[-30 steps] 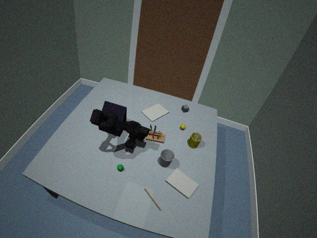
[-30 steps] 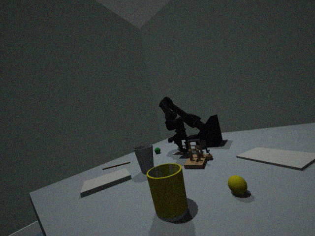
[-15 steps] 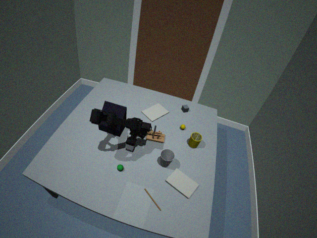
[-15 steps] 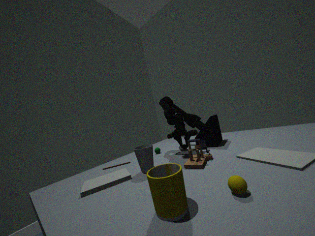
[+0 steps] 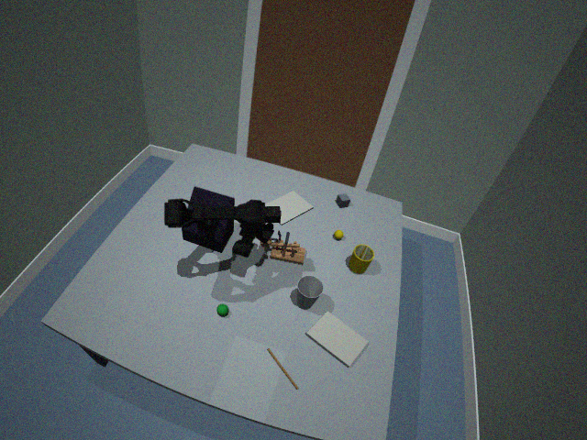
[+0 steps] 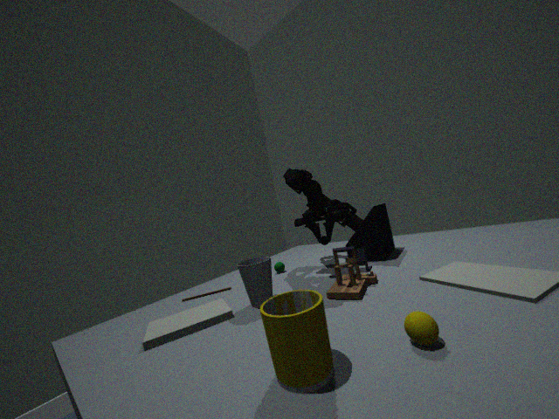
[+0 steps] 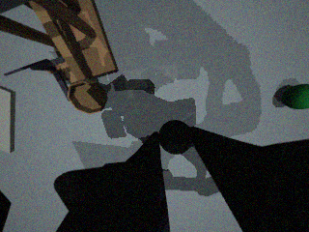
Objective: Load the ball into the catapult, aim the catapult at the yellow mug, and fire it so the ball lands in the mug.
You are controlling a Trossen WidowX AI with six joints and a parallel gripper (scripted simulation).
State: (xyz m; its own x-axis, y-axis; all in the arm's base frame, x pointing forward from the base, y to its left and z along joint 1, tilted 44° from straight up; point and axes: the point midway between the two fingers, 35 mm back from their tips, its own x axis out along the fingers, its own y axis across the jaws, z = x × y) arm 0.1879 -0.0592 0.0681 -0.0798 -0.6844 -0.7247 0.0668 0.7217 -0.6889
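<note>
My gripper tip is 110 mm short of the wooden catapult, 120 mm to the right of it and 60 mm above it. Also, from my gripper tip: dark ball 10 mm above; grey cup 260 mm ahead, 110 mm to the right, 80 mm below; green ball 30 mm behind, 240 mm to the right, 90 mm below.
</note>
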